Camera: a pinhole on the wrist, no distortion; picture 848 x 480 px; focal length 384.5 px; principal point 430.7 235.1 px. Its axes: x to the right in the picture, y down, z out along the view. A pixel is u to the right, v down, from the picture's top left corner.
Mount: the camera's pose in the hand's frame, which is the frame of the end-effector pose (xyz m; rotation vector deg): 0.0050 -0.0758 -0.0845 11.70 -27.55 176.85
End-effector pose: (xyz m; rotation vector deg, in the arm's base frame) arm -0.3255 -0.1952 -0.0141 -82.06 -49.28 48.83
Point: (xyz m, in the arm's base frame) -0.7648 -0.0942 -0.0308
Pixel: 585 40
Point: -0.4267 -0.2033 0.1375
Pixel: 614 293
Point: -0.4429 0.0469 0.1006
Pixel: 290 175
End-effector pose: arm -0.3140 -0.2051 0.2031 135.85 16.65 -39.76
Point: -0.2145 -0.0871 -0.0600
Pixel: 31 353
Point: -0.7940 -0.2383 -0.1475
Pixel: 629 300
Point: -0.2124 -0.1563 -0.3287
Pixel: 156 297
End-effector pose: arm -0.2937 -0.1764 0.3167 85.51 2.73 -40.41
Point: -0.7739 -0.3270 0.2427
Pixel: 766 307
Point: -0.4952 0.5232 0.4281
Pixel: behind the camera
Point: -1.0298 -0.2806 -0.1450
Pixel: outside the picture
